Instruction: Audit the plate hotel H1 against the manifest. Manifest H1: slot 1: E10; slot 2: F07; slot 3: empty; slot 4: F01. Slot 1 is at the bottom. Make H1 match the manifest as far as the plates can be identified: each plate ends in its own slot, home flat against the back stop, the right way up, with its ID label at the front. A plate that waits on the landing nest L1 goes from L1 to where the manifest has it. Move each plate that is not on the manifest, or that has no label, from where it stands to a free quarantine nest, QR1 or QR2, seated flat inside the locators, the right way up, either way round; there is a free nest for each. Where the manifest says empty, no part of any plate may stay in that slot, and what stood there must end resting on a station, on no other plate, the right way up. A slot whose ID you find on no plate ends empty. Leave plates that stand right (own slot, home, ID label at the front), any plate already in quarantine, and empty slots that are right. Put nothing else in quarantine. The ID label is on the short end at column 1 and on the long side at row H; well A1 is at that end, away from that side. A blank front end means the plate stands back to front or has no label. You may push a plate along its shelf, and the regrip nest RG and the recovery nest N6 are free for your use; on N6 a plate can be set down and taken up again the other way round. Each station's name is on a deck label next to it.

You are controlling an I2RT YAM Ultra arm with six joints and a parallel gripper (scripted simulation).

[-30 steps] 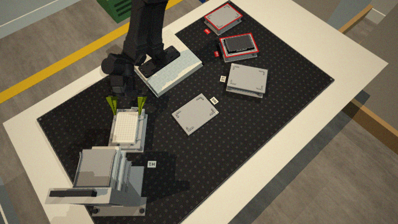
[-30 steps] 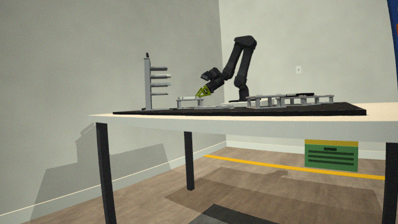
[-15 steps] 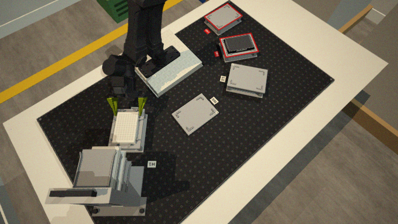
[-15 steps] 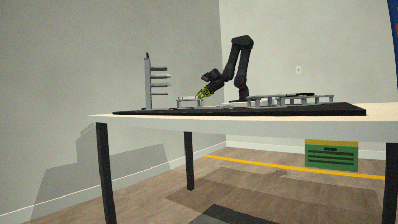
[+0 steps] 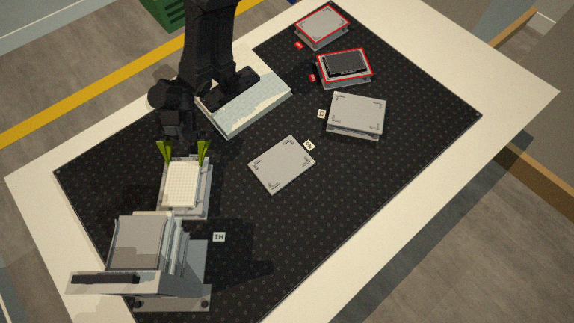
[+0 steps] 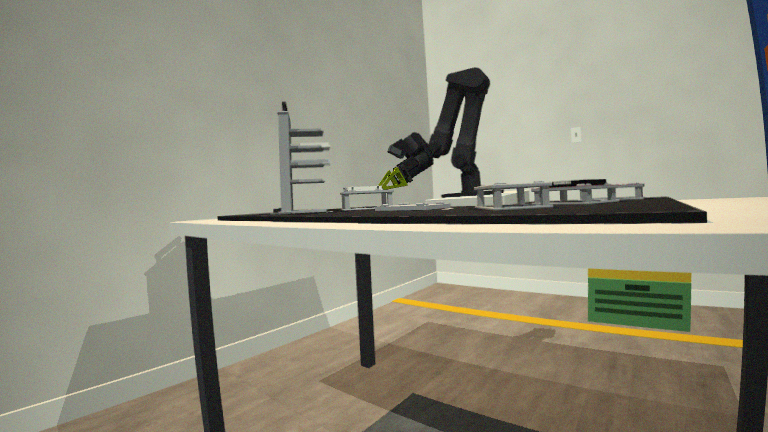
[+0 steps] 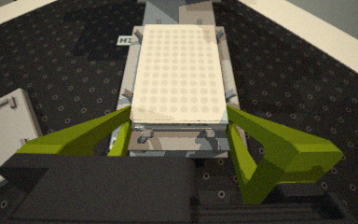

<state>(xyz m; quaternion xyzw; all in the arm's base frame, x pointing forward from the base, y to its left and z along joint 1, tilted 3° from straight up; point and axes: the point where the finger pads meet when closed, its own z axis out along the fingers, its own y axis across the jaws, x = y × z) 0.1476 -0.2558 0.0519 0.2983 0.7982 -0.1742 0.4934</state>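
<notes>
My gripper is now 40 mm short of the white well plate and 40 mm to the left of it. Round my hand: regrip nest: 40 mm ahead, 40 mm to the right, 10 mm below; then recovery nest N6: 150 mm ahead, 220 mm to the left, 60 mm below; then H1 deck label: 200 mm ahead, 40 mm to the right, 70 mm below.
</notes>
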